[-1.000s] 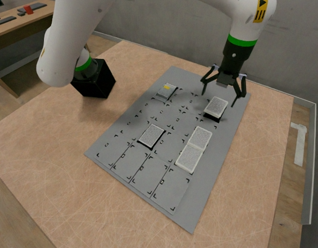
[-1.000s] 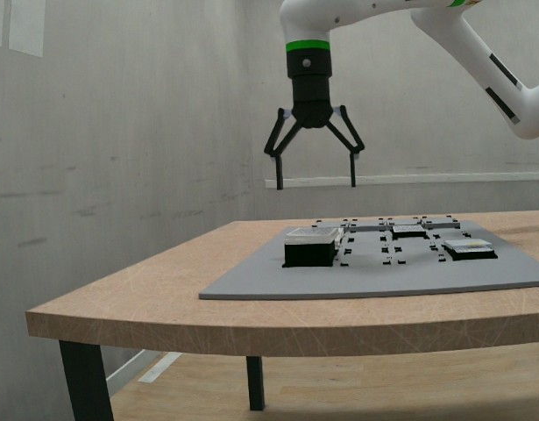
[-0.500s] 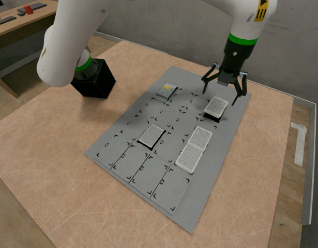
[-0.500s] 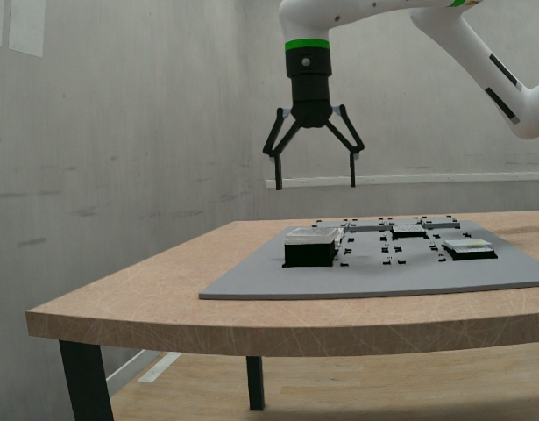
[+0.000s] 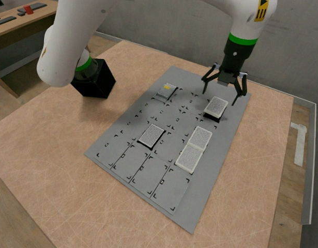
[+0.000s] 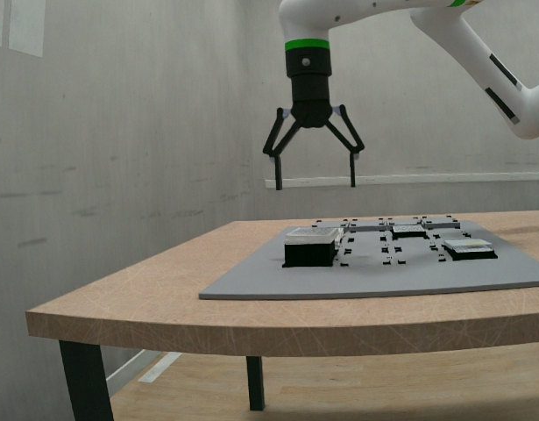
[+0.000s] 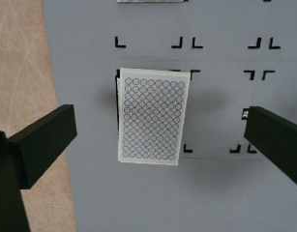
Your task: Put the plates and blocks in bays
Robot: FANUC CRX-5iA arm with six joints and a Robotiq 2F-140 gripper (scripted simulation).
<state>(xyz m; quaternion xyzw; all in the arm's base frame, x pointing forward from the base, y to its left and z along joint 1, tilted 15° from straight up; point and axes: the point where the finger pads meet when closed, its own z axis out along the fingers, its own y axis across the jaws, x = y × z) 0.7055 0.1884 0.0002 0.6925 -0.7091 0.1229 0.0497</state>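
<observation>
The clear lid is 310 mm behind my hand, 10 mm to the left of it and 130 mm below it. Round my hand: black deep-well block 10 mm ahead, 40 mm to the left, 120 mm below; black sealed plate 210 mm behind, 280 mm to the right, 140 mm below.
</observation>
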